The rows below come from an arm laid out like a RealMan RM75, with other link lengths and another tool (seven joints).
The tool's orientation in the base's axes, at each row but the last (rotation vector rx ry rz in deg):
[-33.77 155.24 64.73]
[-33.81 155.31 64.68]
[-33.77 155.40 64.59]
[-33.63 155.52 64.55]
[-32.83 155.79 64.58]
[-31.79 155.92 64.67]
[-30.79 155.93 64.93]
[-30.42 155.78 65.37]
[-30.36 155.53 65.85]
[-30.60 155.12 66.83]
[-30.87 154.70 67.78]
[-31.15 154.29 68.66]
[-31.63 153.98 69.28]
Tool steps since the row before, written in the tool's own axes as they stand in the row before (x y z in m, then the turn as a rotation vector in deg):
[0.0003 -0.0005 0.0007 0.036 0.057 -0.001]
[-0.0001 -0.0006 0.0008 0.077 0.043 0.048]
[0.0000 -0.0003 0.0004 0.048 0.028 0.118]
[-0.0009 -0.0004 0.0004 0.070 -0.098 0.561]
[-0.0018 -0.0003 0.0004 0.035 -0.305 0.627]
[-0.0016 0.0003 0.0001 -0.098 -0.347 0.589]
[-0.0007 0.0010 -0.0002 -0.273 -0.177 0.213]
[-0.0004 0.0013 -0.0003 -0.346 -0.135 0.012]
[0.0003 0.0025 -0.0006 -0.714 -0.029 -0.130]
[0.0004 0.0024 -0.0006 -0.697 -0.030 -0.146]
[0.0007 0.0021 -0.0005 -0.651 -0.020 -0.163]
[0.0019 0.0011 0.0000 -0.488 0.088 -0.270]
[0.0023 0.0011 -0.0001 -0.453 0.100 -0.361]
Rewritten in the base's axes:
[-0.0001 0.0001 -0.0009 -0.056 0.025 0.028]
[0.0003 0.0002 -0.0009 -0.089 0.038 -0.028]
[0.0001 0.0001 -0.0005 -0.057 0.087 -0.079]
[0.0010 0.0003 -0.0003 -0.033 0.312 -0.480]
[0.0018 0.0006 0.0000 0.081 0.235 -0.652]
[0.0014 0.0007 0.0006 0.220 0.218 -0.617]
[0.0003 0.0007 0.0010 0.319 0.109 -0.194]
[-0.0001 0.0007 0.0012 0.371 0.013 -0.006]
[-0.0012 0.0011 0.0020 0.673 0.076 0.262]
[-0.0013 0.0010 0.0019 0.658 0.059 0.268]
[-0.0014 0.0008 0.0016 0.612 0.041 0.274]
[-0.0022 0.0002 0.0002 0.421 -0.016 0.375]
[-0.0025 0.0000 0.0002 0.386 -0.086 0.435]

